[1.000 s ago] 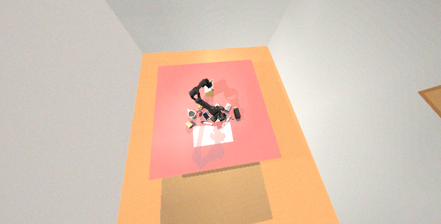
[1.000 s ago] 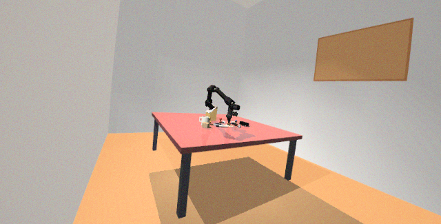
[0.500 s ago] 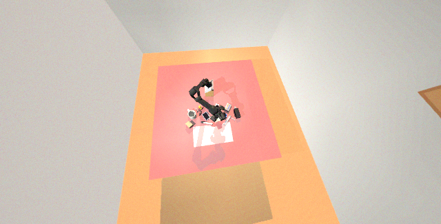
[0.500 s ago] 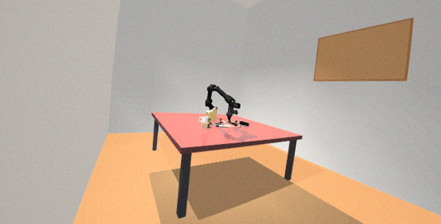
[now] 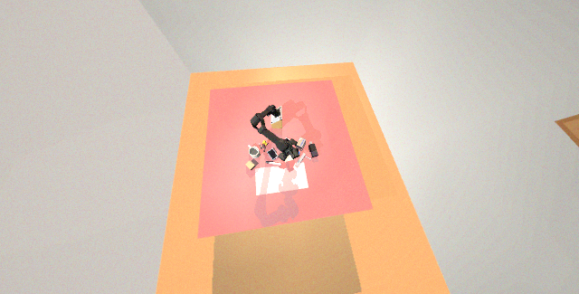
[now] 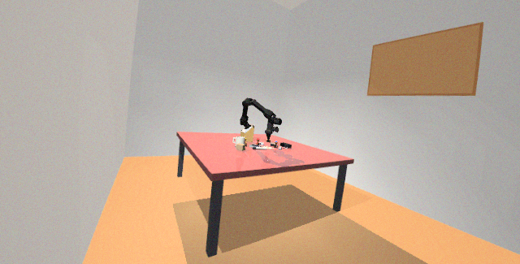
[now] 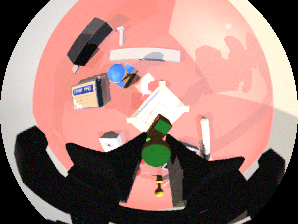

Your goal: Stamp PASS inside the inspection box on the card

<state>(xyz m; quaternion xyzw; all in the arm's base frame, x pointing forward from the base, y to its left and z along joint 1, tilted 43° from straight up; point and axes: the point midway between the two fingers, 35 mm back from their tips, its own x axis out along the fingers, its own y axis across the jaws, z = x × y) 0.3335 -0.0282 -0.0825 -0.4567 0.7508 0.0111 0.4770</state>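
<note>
The ink pad is 90 mm behind my gripper tip, 140 mm to the left of it and 60 mm below it. Also, from my gripper tip: green-topped stamp: right at my gripper tip; blue-knobbed stamp: 10 mm ahead, 90 mm to the left, 50 mm below; card: 80 mm below.
</note>
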